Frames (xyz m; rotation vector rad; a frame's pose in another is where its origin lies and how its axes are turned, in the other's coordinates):
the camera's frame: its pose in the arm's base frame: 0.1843 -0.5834 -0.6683 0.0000 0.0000 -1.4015
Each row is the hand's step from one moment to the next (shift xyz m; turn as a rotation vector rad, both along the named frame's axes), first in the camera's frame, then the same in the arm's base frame.
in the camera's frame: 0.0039 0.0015 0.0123 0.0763 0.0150 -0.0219
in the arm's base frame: 0.0021 -0.0036 0.0123 0.0276 -0.0727 -0.0219
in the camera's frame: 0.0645 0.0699 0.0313 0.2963 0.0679 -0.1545
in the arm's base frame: 0.0798 -0.0518 0.0313 0.1169 -0.2806 -0.1545
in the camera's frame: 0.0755 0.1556 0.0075 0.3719 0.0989 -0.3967
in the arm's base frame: 0.1661 -0.0482 0.0075 0.1601 -0.3499 -0.3967
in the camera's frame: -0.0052 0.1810 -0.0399 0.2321 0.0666 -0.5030
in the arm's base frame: 0.1775 0.0356 -0.0399 0.1048 -0.2176 -0.5030
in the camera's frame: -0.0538 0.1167 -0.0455 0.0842 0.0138 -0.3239
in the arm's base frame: 0.1060 0.0727 -0.0455 0.0278 -0.0807 -0.3239
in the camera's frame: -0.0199 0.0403 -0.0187 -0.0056 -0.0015 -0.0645
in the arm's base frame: 0.0364 0.0264 -0.0187 -0.0024 0.0053 -0.0645
